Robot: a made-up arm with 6 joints. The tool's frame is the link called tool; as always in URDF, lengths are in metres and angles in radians. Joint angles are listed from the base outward. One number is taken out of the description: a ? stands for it. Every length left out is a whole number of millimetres.
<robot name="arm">
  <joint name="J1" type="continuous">
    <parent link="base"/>
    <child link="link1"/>
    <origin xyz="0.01 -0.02 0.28"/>
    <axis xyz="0 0 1"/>
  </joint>
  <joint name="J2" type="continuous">
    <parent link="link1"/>
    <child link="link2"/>
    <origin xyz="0.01 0.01 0"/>
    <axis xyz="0 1 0"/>
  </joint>
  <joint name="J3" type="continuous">
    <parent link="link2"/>
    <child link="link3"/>
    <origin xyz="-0.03 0 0.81"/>
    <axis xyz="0 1 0"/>
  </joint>
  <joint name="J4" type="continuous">
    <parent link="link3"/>
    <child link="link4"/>
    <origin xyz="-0.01 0 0.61"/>
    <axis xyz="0 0 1"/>
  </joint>
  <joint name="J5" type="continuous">
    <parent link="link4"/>
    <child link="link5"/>
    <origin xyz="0 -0.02 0"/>
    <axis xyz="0 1 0"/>
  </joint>
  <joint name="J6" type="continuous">
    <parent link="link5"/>
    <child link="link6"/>
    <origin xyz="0.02 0 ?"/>
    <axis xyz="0 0 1"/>
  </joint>
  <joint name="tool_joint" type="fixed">
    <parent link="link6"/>
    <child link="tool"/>
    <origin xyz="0.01 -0.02 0" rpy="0.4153 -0.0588 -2.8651"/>
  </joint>
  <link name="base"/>
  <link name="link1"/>
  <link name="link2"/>
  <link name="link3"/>
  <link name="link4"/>
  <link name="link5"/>
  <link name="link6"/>
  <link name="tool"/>
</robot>
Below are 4 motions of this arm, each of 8 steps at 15 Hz.
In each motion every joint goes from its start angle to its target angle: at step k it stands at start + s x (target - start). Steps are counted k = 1, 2, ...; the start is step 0. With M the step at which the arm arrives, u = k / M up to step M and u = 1 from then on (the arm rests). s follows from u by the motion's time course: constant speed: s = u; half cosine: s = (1 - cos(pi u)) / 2; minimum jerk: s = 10 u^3 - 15 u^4 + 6 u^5.
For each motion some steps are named. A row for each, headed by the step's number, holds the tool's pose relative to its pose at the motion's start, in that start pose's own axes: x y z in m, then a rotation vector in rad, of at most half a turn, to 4 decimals.
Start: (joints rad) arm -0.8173 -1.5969 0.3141 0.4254 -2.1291 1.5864
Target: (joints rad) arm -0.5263 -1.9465 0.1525 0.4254 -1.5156 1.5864
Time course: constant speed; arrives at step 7
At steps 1, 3, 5, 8:
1: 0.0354 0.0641 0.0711 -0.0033 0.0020 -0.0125
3: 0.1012 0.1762 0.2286 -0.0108 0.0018 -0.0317
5: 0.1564 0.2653 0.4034 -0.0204 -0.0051 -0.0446
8: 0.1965 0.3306 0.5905 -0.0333 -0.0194 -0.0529

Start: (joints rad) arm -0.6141 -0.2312 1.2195 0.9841 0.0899 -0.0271
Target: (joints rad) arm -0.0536 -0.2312 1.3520 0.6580 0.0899 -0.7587
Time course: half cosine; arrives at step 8
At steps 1, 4, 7, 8:
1: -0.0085 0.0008 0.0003 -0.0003 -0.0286 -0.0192
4: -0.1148 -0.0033 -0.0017 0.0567 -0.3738 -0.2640
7: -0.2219 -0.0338 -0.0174 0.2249 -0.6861 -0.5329
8: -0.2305 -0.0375 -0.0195 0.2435 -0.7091 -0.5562

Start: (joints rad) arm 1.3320 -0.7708 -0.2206 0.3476 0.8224 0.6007
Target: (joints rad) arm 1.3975 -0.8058 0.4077 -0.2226 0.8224 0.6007
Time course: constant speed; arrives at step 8
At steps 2, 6, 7, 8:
2: 0.0077 0.0982 -0.0015 -0.1948 -0.0039 -0.0418
6: -0.0024 0.2832 -0.0414 -0.5692 -0.0778 -0.1403
7: -0.0098 0.3256 -0.0582 -0.6578 -0.1101 -0.1679
8: -0.0189 0.3661 -0.0772 -0.7436 -0.1477 -0.1966

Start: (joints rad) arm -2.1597 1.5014 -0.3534 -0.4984 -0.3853 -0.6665
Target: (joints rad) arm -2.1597 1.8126 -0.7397 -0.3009 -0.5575 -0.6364
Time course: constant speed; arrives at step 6
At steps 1, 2, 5, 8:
1: -0.0122 -0.0268 -0.0137 -0.0298 0.0415 0.0198
2: -0.0234 -0.0534 -0.0296 -0.0601 0.0830 0.0393
5: -0.0506 -0.1318 -0.0901 -0.1529 0.2073 0.0954
8: -0.0575 -0.1571 -0.1144 -0.1846 0.2487 0.1134

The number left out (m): 0.12
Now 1 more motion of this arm.
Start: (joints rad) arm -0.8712 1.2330 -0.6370 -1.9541 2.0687 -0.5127
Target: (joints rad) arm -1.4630 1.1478 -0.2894 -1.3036 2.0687 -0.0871
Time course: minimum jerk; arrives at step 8
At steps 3, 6, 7, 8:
3: 0.0986 -0.0022 0.1484 0.0086 -0.0612 0.0368
6: 0.2473 0.0851 0.5204 0.0465 -0.2672 0.1893
7: 0.2584 0.1073 0.5740 0.0525 -0.3022 0.2203
8: 0.2601 0.1117 0.5837 0.0536 -0.3088 0.2262

